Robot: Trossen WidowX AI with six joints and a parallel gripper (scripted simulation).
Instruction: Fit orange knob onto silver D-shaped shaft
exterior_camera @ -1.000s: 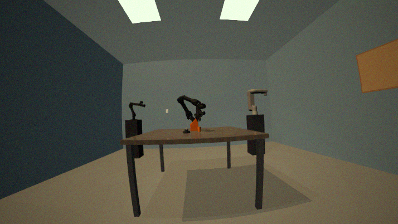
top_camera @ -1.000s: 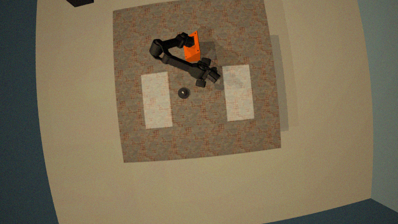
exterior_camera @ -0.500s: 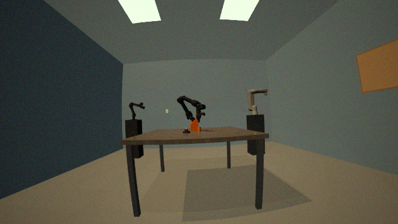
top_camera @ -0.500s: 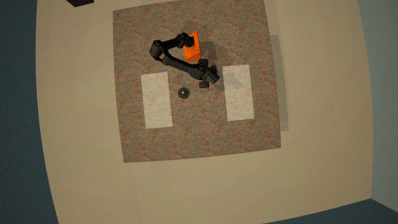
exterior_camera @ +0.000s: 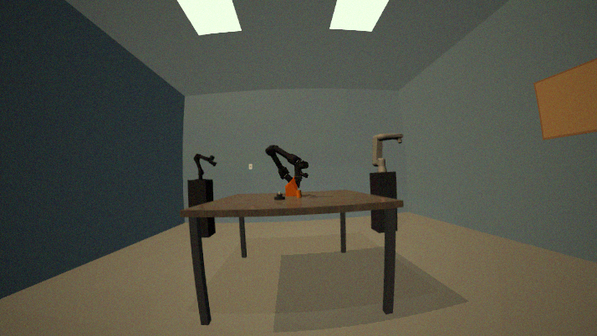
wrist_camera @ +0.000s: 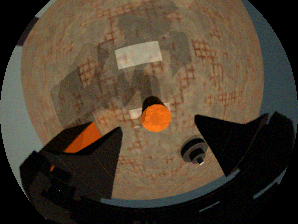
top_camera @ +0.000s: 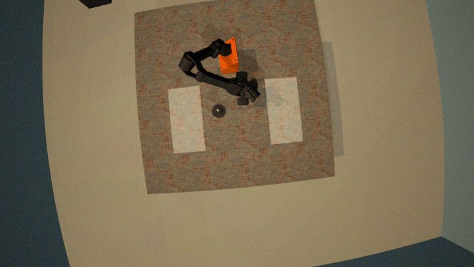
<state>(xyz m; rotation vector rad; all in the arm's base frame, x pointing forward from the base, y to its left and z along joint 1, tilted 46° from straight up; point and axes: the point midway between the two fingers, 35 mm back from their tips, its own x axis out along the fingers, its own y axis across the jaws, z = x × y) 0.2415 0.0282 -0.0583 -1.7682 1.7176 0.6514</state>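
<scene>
Right now my gripper tip is 40 mm above the orange knob. The rest, counted from my gripper tip: round dark pedestal (100 mm ahead, 160 mm to the right, 50 mm below).
</scene>
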